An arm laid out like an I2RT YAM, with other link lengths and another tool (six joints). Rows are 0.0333 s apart.
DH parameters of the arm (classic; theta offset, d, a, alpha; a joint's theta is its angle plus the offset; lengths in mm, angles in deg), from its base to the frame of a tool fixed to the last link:
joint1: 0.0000 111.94 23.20 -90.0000
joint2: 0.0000 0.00 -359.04 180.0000
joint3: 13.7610 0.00 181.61 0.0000
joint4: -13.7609 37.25 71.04 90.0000
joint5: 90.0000 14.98 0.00 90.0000
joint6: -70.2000 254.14 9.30 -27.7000
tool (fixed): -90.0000 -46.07 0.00 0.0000
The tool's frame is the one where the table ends.
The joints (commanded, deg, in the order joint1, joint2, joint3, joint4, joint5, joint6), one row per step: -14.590 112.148 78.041 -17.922 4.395 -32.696; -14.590 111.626 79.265 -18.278 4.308 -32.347; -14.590 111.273 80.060 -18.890 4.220 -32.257; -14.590 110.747 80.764 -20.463 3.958 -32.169; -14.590 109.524 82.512 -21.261 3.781 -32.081; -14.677 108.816 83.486 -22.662 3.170 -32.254; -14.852 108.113 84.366 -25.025 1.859 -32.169; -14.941 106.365 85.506 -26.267 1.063 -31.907; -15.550 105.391 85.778 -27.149 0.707 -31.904
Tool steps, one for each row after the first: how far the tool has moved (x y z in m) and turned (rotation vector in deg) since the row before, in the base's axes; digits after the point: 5 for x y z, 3 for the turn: 0.00441 -0.00084 0.01066 -0.081 -1.443 -0.217; 0.00125 0.00001 0.00593 -0.016 -0.557 -0.013; -0.00295 0.00177 0.00392 0.334 0.261 0.100; 0.00373 -0.00029 0.01854 -0.364 -2.157 0.049; -0.00167 0.00203 0.00759 0.260 -0.348 0.449; -0.00542 0.00492 0.00411 1.200 0.486 0.632; -0.00228 0.00287 0.01781 0.316 -1.794 0.250; -0.00519 -0.00259 0.00687 0.157 -0.420 -0.368
